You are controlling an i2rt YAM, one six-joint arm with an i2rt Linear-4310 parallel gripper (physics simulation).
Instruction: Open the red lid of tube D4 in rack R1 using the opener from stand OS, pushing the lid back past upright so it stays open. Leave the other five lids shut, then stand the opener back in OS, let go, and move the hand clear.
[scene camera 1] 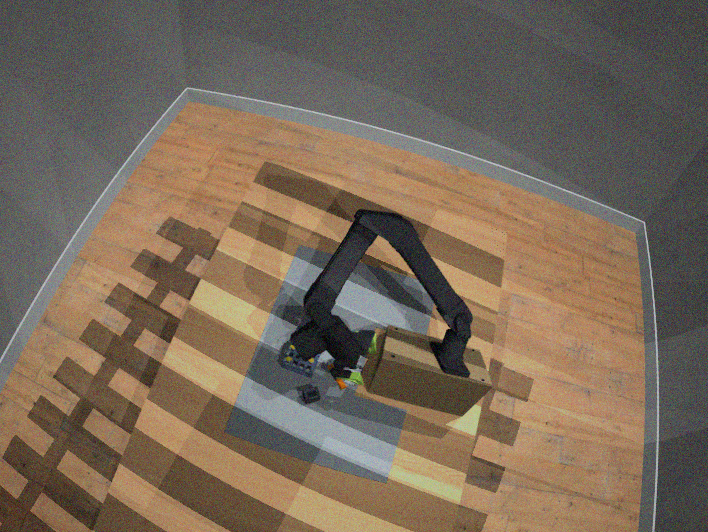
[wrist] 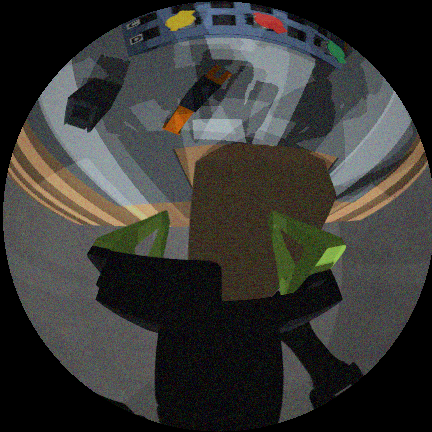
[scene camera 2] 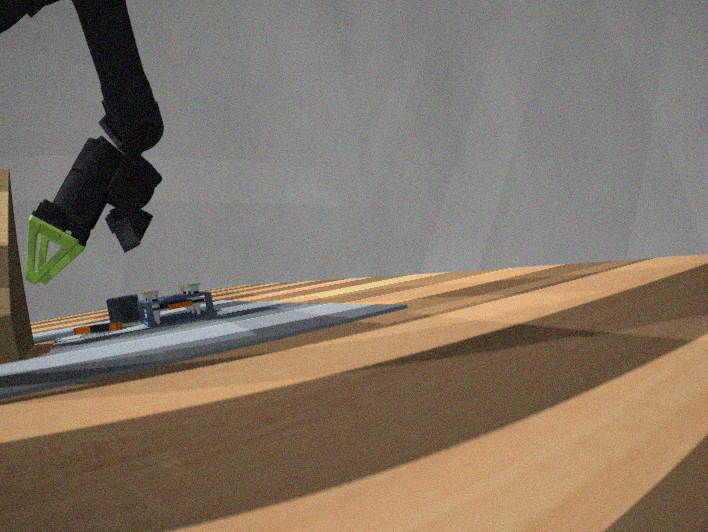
Labels:
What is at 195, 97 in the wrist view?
An orange-tipped tool.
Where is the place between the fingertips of my gripper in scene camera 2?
At 36, 282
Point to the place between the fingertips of my gripper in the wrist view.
218, 215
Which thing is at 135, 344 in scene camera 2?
A grey mat.

